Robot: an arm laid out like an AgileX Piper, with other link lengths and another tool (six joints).
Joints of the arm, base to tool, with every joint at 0 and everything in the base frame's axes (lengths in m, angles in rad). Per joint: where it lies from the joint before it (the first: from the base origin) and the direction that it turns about. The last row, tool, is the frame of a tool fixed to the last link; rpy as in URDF.
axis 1: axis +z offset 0 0 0.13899
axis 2: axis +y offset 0 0 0
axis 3: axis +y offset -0.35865 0 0.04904
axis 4: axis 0.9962 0 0.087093 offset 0.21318 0 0.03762
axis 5: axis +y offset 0 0 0
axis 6: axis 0.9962 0 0.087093 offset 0.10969 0 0.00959
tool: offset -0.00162 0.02 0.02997 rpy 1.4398 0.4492 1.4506
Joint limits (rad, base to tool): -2.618..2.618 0..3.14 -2.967..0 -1.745..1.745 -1.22..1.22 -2.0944..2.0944
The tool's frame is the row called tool.
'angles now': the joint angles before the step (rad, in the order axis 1, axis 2, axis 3, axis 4, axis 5, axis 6). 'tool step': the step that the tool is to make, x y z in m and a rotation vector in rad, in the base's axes. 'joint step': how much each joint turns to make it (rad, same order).
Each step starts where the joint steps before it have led.
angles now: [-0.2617 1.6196 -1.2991 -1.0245 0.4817 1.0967]
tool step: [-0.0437 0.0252 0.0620 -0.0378 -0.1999 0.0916]
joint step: [0.0108 -0.1549 0.0003 0.0044 -0.0951 -0.0033]
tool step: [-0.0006 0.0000 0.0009 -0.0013 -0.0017 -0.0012]
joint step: [0.0000 -0.0015 -0.0014 -0.0002 0.0016 -0.0005]
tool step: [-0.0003 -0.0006 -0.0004 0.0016 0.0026 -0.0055]
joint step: [-0.0001 -0.0001 0.0003 0.0002 0.0059 0.0013]
